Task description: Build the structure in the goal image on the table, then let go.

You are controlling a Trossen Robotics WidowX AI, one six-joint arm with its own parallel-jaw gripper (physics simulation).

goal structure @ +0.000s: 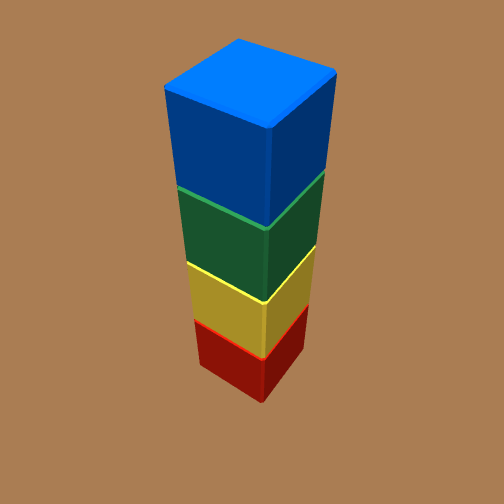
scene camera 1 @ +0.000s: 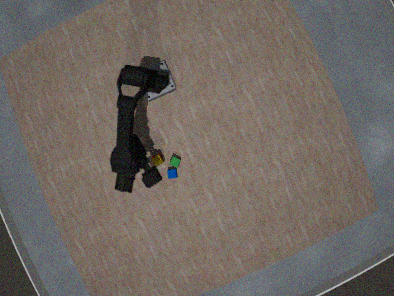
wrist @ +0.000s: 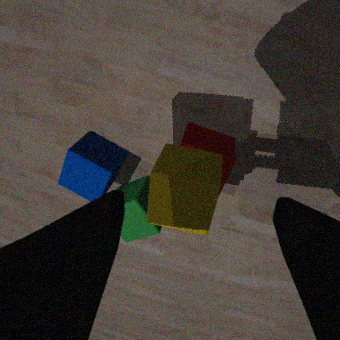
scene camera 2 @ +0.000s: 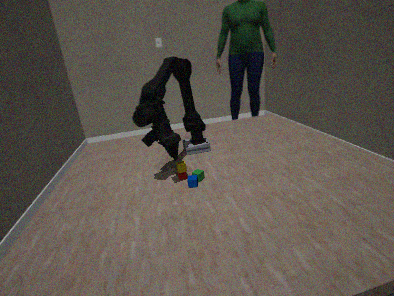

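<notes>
A yellow cube [scene camera 1: 158, 160] [scene camera 2: 181, 167] [wrist: 187, 187] sits on top of a red cube [scene camera 2: 182, 176] [wrist: 211, 141], which stands on the table. A green cube [scene camera 1: 175, 161] [scene camera 2: 199, 175] [wrist: 136, 221] lies on the table beside this stack, partly hidden by a finger and the yellow cube in the wrist view. A blue cube [scene camera 1: 172, 173] [scene camera 2: 193, 181] [wrist: 89, 169] lies near the green cube, apart from the stack. My gripper [scene camera 2: 176, 158] [wrist: 200, 204] is open, its fingers apart above and around the yellow cube, with visible gaps in the wrist view.
The arm's grey base plate [scene camera 1: 169, 91] [scene camera 2: 198, 149] stands on the wood-patterned surface [scene camera 1: 240, 165] [scene camera 2: 240, 225], behind the cubes in the second scene view. A standing person [scene camera 2: 246, 55] is at the back. The arm's dark shadow falls around the stack.
</notes>
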